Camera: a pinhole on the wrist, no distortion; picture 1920 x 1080 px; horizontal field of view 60.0 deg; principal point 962.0 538.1 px. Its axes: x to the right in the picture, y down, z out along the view. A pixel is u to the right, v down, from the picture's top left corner.
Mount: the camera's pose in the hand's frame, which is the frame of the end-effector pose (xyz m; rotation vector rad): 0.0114 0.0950 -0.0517 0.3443 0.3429 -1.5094
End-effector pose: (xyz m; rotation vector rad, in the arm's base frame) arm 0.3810 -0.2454 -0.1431 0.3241 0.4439 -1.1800
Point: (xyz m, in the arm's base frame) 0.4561 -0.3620 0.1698
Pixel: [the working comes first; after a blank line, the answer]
In the camera's frame: -0.1122 -0.0469 0.3790

469.8 332.5
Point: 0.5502 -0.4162 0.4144
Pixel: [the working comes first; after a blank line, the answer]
In the camera's frame: -0.2870 -0.0901 0.5771

135.1 278.5
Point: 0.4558 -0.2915 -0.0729
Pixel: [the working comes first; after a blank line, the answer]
In the camera's frame: -0.0255 0.0145 0.1497

678.7 698.8
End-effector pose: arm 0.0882 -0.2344 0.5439 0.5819 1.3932 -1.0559
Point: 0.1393 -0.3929 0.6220
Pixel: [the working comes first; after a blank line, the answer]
In the camera's frame: 0.0319 -0.0568 0.2633

1163.8 179.6
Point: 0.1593 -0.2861 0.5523
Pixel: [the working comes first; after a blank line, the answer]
In the camera's frame: -0.0029 -0.0175 0.1453

929.2 337.9
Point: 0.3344 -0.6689 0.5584
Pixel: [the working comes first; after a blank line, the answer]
In the camera's frame: -0.1534 0.0497 0.5327

483.1 693.3
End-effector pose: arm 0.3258 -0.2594 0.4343 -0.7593 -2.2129 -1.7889
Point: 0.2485 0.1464 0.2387
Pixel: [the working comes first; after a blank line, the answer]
In the camera's frame: 0.0215 0.0683 0.5348

1028.7 750.6
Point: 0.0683 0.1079 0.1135
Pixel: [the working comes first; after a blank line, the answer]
In the camera's frame: 0.2224 0.1470 0.5901

1588.7 952.3
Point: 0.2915 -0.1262 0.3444
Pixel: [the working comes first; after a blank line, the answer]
In the camera's frame: 0.0713 0.0080 0.2498

1436.8 591.4
